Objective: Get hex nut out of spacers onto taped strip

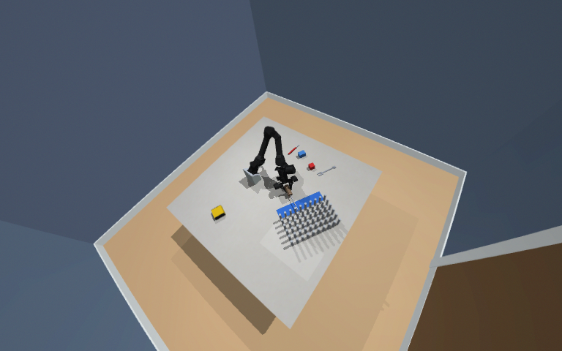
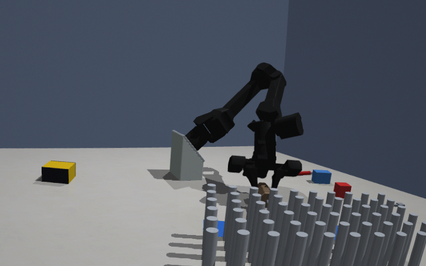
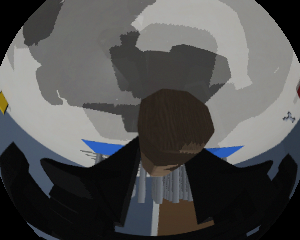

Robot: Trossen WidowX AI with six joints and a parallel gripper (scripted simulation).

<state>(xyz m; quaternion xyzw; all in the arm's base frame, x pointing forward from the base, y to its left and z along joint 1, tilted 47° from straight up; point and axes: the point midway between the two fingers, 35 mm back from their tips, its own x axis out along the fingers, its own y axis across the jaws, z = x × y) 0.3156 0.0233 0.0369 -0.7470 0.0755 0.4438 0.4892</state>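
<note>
The blue taped strip lies 130 mm ahead of my gripper tip, 40 mm to the right of it and 30 mm below it. From my gripper tip the other things lie so: red block (310 mm to the left, 40 mm ahead, 10 mm below); then grey wrench-like tool (340 mm to the left, 160 mm ahead, 30 mm below); then blue block (380 mm to the left, 100 mm behind, 10 mm below).
</note>
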